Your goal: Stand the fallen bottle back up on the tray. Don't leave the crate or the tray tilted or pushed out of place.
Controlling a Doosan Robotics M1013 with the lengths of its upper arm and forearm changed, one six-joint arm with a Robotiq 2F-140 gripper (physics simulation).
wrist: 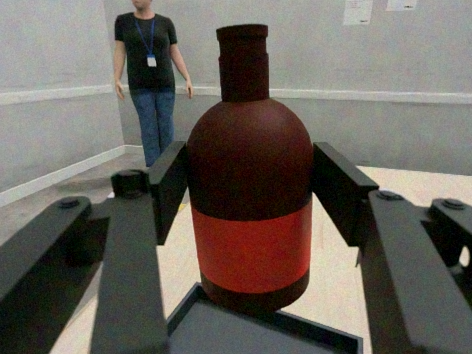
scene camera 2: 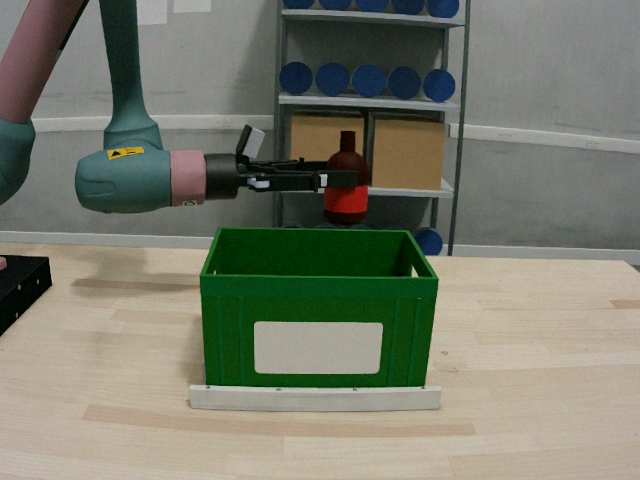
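The dark red bottle with a bright red band is upright, neck up, in the air. My gripper points level and is shut on the bottle's body, one finger on each side. In the scene view the bottle appears above and behind the green crate, which stands upright on the table. The dark grey tray shows in part below the bottle in the wrist view, its raised rim around a flat floor. It does not show in the scene view.
A white strip lies along the crate's front foot on the wooden table. A shelf rack with blue round items and cardboard boxes stands behind the table. A person stands far back in the wrist view.
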